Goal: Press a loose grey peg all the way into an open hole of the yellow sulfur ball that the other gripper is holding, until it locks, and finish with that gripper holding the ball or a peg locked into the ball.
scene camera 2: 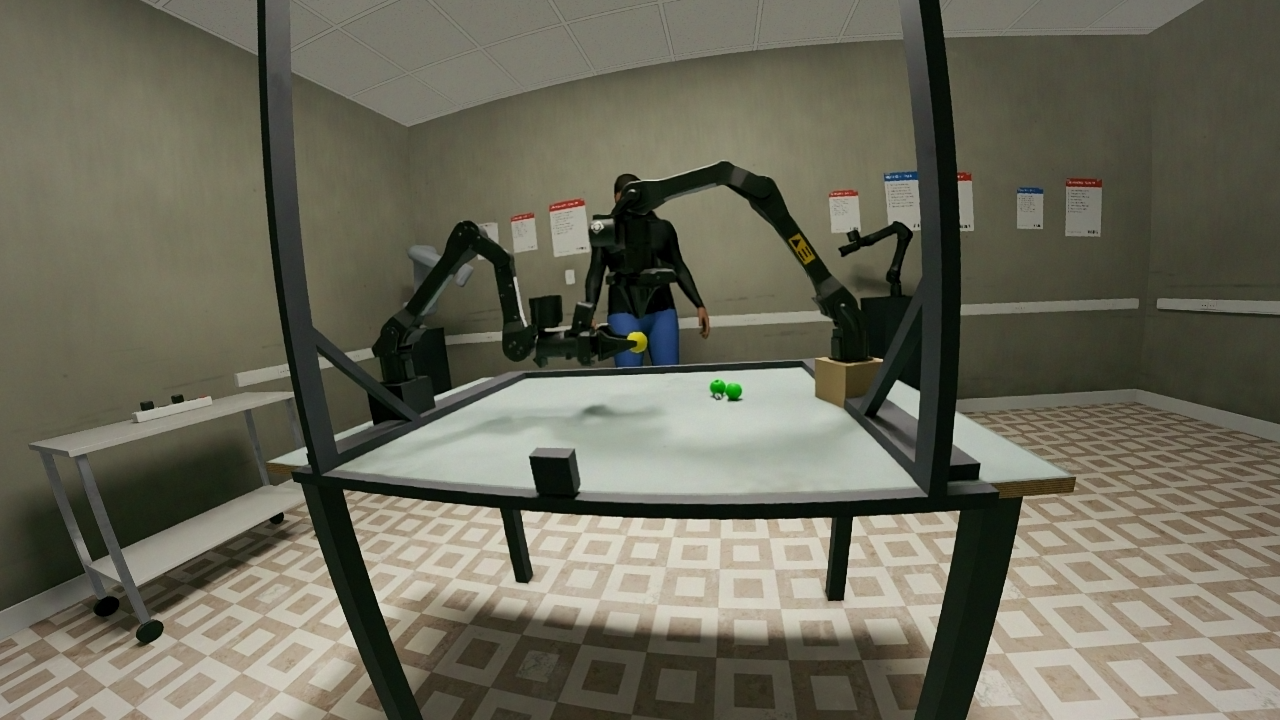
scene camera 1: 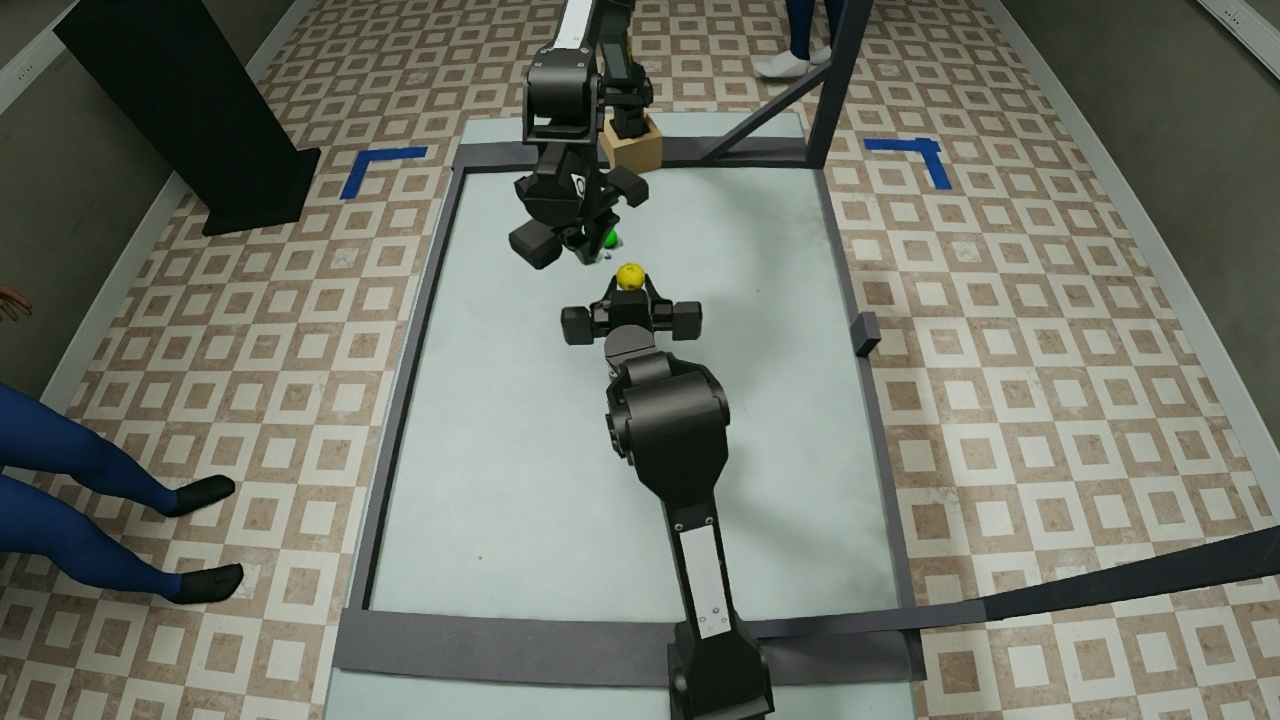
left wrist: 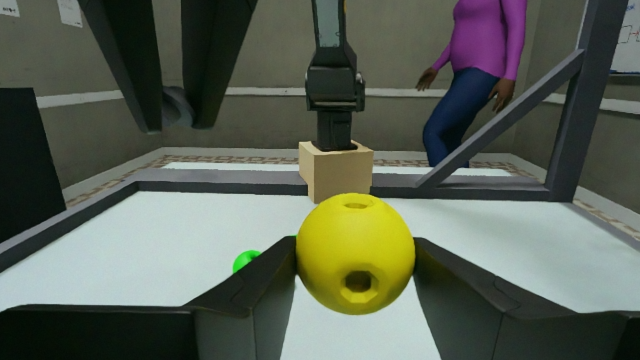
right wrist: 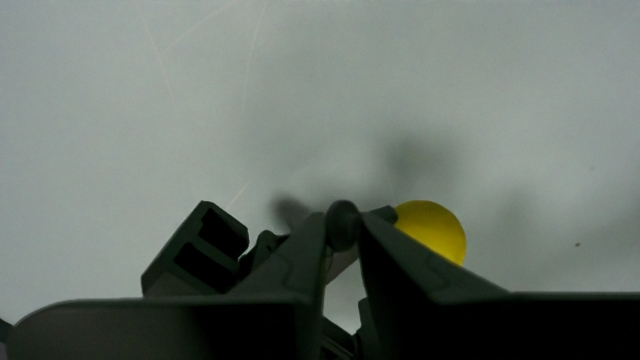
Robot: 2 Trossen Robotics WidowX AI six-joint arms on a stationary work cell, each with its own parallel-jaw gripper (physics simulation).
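Frame: origin at the left arm's base, x left, y back, z up, level; metres.
Seen in the pictures: left gripper, fingertip midpoint: (scene camera 2: 638, 342) (scene camera 1: 630, 275) (left wrist: 353, 248) (right wrist: 424, 237); right gripper, fingertip midpoint: (scene camera 2: 638, 318) (scene camera 1: 588, 261) (left wrist: 177, 131) (right wrist: 340, 224); left arm's base, origin of the base link: (scene camera 2: 398, 380) (scene camera 1: 716, 688); right arm's base, origin of the base link: (scene camera 2: 850, 359) (scene camera 1: 629, 126) (left wrist: 333, 146).
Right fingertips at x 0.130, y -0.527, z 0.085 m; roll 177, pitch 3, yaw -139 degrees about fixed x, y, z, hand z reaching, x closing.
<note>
Offsets run from my right fingertips to a thing's middle.
The yellow sulfur ball {dx -0.056, dy -0.002, dz -0.043 m} (scene camera 1: 630, 273) (scene camera 2: 637, 341) (left wrist: 355, 240) (right wrist: 434, 229) is clamped above the table between the fingertips of my left gripper (scene camera 1: 630, 281) (left wrist: 353, 248). In the left wrist view one open hole is on its top and another faces the camera. My right gripper (left wrist: 177, 131) (right wrist: 340, 224) is shut on a grey peg {dx +0.003, dy -0.003, dz +0.007 m} (left wrist: 176, 106) (right wrist: 343, 222), seen end-on in the right wrist view. The peg is apart from the ball, up and to its left in the left wrist view. In the right wrist view a right finger hides part of the ball.
Two green balls {dx +0.024, dy -0.159, dz -0.163 m} (scene camera 2: 716, 386) {dx -0.015, dy -0.190, dz -0.163 m} (scene camera 2: 733, 391) lie on the table, with small pale pieces beside them. A dark frame (scene camera 1: 899, 537) edges the table. A wooden block {dx -0.064, dy -0.421, dz -0.140 m} (scene camera 1: 633, 152) (scene camera 2: 841, 381) (left wrist: 336, 172) carries the right arm's base. A dark cube {dx -0.425, dy +0.048, dz -0.149 m} (scene camera 1: 865, 334) (scene camera 2: 554, 471) sits at one edge.
</note>
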